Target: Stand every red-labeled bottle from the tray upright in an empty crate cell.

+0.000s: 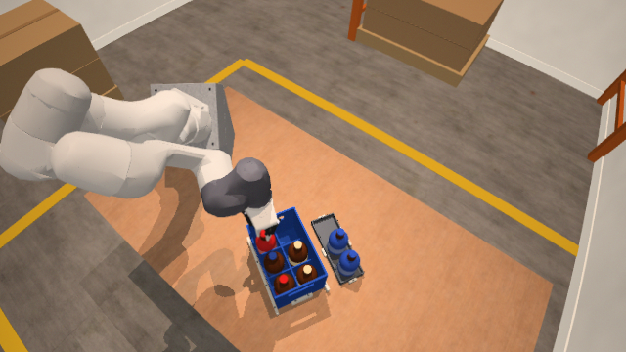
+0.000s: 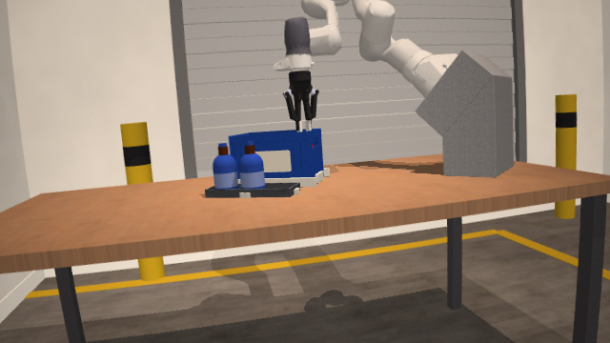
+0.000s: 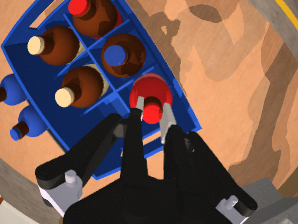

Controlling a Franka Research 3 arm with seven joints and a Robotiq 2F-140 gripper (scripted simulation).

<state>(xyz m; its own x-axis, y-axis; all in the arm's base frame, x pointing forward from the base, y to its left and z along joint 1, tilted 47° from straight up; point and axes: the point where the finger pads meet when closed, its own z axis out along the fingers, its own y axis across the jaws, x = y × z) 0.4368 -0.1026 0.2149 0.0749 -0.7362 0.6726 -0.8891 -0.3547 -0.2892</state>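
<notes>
Right now the red-labeled bottle is 90 mm below my hand. Also, from my hand: tray (240 mm ahead, 160 mm below, 130 mm to the left); then blue crate (100 mm ahead, 90 mm below, 20 mm to the right).
</notes>
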